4 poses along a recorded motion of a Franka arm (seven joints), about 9.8 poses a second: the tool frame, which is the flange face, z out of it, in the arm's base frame.
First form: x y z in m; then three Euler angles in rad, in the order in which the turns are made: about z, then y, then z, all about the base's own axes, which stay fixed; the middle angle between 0 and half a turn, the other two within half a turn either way.
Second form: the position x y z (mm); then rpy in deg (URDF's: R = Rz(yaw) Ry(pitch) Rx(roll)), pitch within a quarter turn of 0, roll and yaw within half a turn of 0. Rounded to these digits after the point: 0 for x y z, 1 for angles.
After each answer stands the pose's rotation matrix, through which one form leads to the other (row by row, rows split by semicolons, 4 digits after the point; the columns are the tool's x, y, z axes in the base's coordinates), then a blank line. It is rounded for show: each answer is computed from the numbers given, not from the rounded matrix.
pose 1, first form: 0.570 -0.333 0.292 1.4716 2.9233 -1.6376
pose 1, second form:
570 -333 292 167.6 1.2 1.7
0.9993 0.0340 -0.0145; 0.0300 -0.9759 -0.2161; -0.0214 0.2155 -0.9763

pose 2, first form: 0.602 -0.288 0.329 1.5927 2.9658 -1.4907
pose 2, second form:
602 -288 329 169.9 -0.2 3.4
0.9983 0.0569 0.0140; 0.0585 -0.9829 -0.1743; 0.0038 0.1748 -0.9846

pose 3, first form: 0.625 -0.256 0.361 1.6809 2.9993 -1.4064
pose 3, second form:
625 -256 361 171.9 -0.9 3.2
0.9983 0.0526 0.0232; 0.0554 -0.9886 -0.1399; 0.0156 0.1410 -0.9899

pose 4, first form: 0.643 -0.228 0.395 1.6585 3.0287 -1.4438
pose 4, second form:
643 -228 395 173.6 -0.6 2.3
0.9992 0.0385 0.0143; 0.0398 -0.9929 -0.1117; 0.0099 0.1122 -0.9936

